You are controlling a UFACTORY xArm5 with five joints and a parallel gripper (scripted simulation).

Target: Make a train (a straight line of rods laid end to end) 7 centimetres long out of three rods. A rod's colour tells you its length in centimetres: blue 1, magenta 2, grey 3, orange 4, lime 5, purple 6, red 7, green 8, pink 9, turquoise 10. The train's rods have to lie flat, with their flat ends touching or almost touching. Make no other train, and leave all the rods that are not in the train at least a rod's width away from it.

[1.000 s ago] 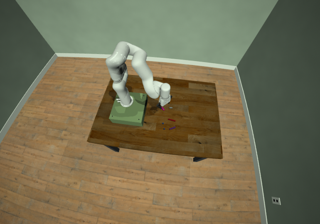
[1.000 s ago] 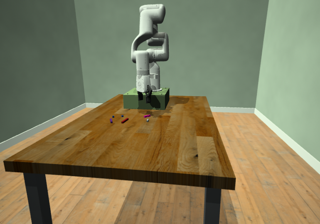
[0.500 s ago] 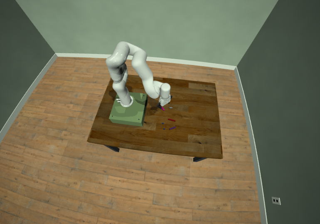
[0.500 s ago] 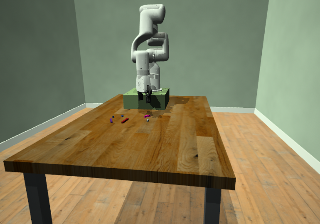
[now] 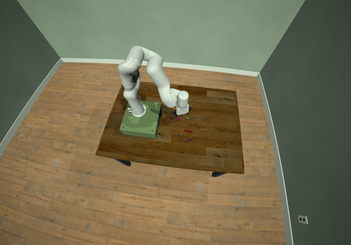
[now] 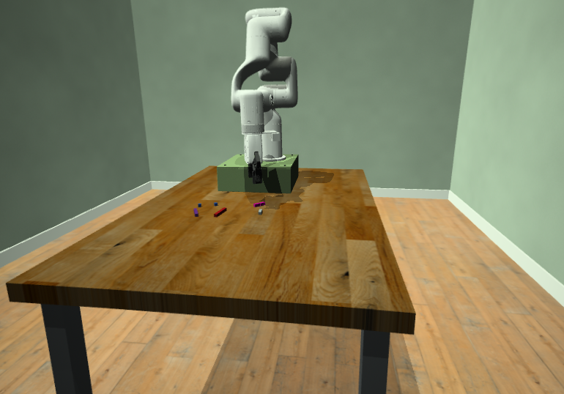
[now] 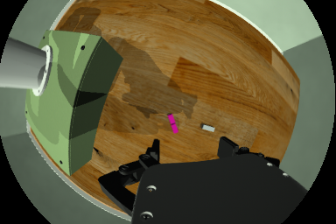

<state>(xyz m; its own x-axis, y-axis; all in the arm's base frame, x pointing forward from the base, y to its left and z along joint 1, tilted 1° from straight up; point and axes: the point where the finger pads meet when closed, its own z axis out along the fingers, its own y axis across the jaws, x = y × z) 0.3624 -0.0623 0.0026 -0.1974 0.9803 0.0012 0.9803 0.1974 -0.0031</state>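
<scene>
My gripper is now 100 mm above the grey rod, 60 mm short of it and 20 mm to the right of it. Also, from my hand: red rod 120 mm to the right, 100 mm below, 50 mm ahead; purple rod 200 mm to the right, 100 mm below, 50 mm ahead.
</scene>
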